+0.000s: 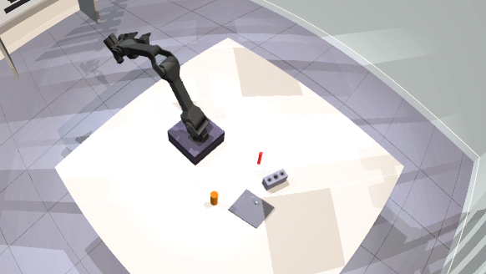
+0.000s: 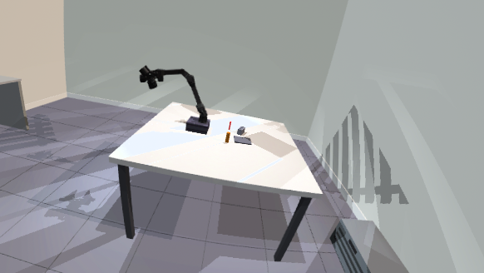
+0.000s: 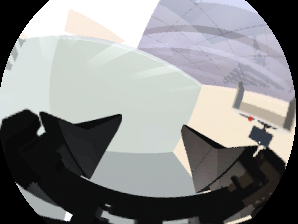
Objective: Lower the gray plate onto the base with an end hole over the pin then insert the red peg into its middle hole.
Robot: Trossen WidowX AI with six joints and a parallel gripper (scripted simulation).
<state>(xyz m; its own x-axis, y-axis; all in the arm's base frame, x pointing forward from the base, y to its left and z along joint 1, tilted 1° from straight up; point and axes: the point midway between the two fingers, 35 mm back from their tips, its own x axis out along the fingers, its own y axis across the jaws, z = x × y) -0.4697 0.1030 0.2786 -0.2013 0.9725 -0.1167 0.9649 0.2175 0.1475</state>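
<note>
Now: the gray plate 82 cm ahead of my gripper tip, 31 cm below it and 9 cm to the right of it. Round my gripper tip: orange cylinder 68 cm ahead, 31 cm to the right, 31 cm below; then red peg 72 cm ahead, 31 cm below, 5 cm to the right; then base 82 cm ahead, 34 cm below, 23 cm to the right.
</note>
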